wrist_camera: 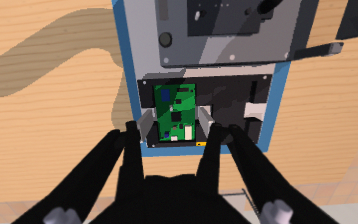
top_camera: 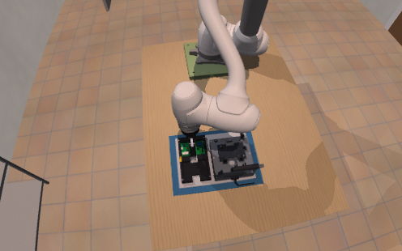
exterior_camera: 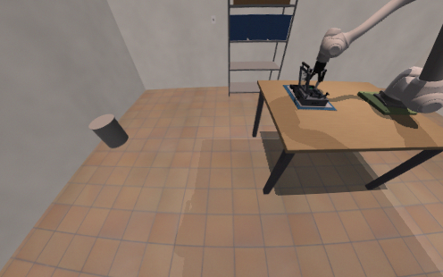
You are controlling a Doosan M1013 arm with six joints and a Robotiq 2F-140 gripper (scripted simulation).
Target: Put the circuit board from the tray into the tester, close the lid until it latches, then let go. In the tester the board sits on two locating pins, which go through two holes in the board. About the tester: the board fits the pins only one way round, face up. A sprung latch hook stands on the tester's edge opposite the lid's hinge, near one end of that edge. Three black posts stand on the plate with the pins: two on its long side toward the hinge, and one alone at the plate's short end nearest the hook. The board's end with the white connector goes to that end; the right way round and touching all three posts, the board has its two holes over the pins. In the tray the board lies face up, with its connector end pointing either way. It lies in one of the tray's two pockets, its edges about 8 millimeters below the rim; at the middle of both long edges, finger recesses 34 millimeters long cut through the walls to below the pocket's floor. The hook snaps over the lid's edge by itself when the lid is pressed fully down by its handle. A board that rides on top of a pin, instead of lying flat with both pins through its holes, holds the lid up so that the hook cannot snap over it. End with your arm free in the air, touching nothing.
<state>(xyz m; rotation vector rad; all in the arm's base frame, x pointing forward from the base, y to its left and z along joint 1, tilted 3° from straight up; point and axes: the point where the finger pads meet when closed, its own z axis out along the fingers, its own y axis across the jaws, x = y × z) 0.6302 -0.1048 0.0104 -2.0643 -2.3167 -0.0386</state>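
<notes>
Right now my hand is 30 mm above the green circuit board. The rest, counted from my hand: tester lid (190 mm to the left, 160 mm ahead, 140 mm above); pin plate (180 mm to the left, 40 mm ahead, 20 mm above).
</notes>
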